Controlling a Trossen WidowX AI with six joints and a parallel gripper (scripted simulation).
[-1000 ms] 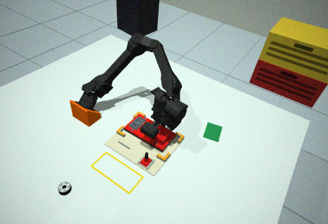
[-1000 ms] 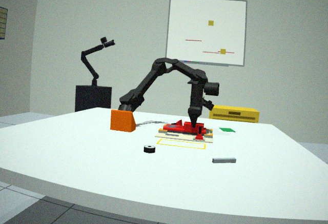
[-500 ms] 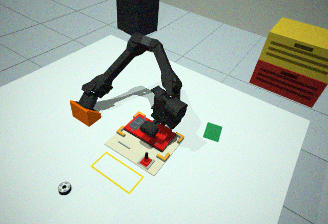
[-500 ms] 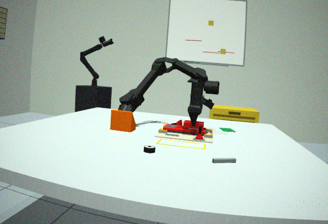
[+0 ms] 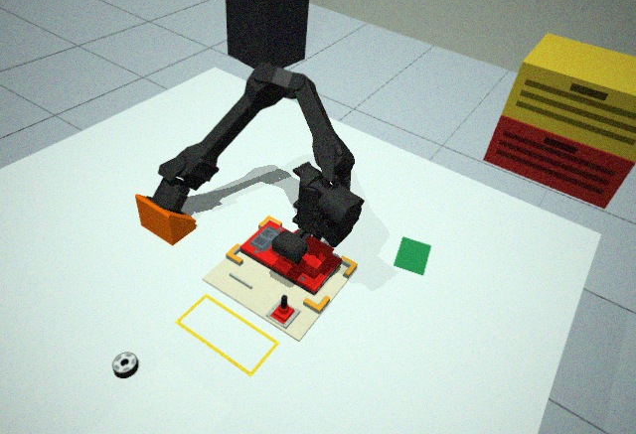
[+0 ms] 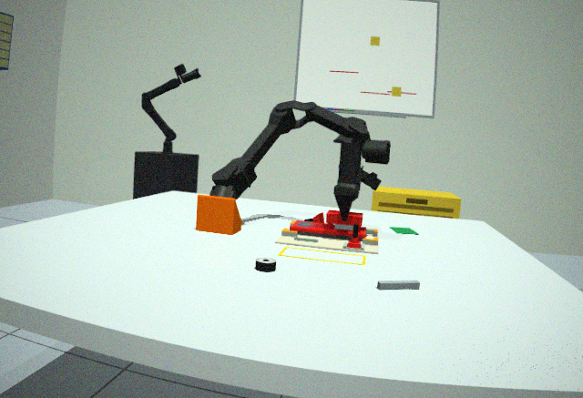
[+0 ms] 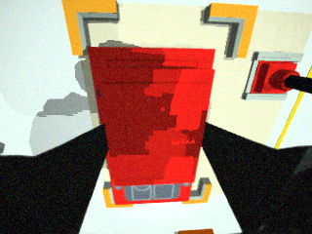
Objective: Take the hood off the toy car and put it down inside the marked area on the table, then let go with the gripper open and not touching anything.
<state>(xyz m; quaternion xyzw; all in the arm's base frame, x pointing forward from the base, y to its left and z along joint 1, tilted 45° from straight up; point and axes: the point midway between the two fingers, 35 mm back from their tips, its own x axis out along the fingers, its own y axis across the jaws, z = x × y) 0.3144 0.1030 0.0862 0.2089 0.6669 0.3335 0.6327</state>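
Right now my gripper tip is 20 mm past the fixture plate, 30 mm to the left of it and 40 mm above it. The rest, counted from my gripper tip: green patch 150 mm ahead, 210 mm to the left, 50 mm below; red hood panel 10 mm above; wheel 70 mm behind, 390 mm to the right, 40 mm below.
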